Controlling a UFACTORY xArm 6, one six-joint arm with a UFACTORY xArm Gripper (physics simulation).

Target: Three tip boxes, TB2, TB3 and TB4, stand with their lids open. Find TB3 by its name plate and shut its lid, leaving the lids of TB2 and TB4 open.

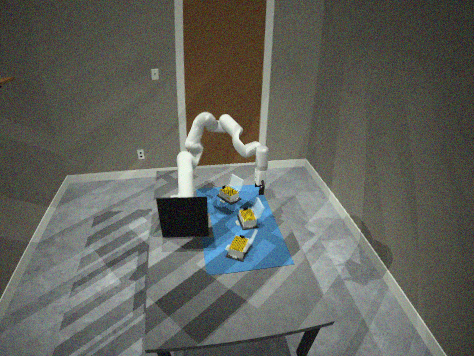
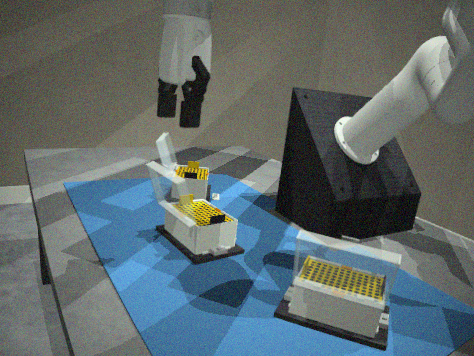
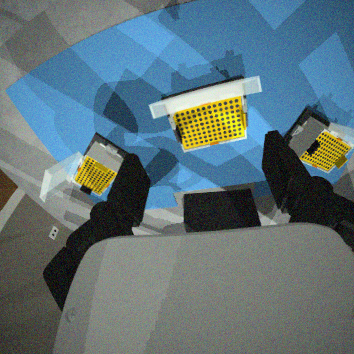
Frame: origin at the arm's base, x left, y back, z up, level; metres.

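Seen in the pictures: gripper, fingertip midpoint: [image 1: 259,190] [image 2: 176,122] [image 3: 200,158]; arm's base at its link origin: [image 1: 186,201] [image 2: 355,141].
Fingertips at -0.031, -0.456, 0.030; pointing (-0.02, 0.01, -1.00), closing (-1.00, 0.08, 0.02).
Offsets run from my fingertips to a thing's top centre, as dx, dy, dz. "pt": to the spot under its first point. Level surfaces: height alone.
TB3, the middle white tip box {-0.011, +0.070, -0.155} [image 1: 247,218] [image 2: 200,232] [image 3: 211,123] with yellow tips, stands on the blue mat with its clear lid {pt -0.006, -0.002, -0.128} [image 1: 258,207] [image 2: 159,186] raised. TB2 {+0.282, +0.122, -0.155} [image 1: 229,194] [image 2: 335,306] [image 3: 95,175] stands nearer the door, its lid {pt +0.321, +0.058, -0.123} [image 1: 236,181] [image 3: 60,175] up. TB4 {-0.256, +0.196, -0.155} [image 1: 238,246] [image 2: 197,188] [image 3: 326,150] stands on the other side of TB3, its lid {-0.294, +0.141, -0.076} [image 1: 252,240] [image 2: 166,149] up. No name plate is readable. My gripper [image 1: 261,190] [image 2: 178,118] [image 3: 200,158] is open and empty, high above the mat's outer side, apart from all boxes.
The blue mat {dz -0.229} [image 1: 280,252] [image 2: 100,210] lies on the grey table {dz -0.233} [image 1: 240,310]. The black robot stand [image 1: 182,217] [image 2: 315,180] rises on the side opposite the raised lid of TB3. The raised lids stand above the box tops.
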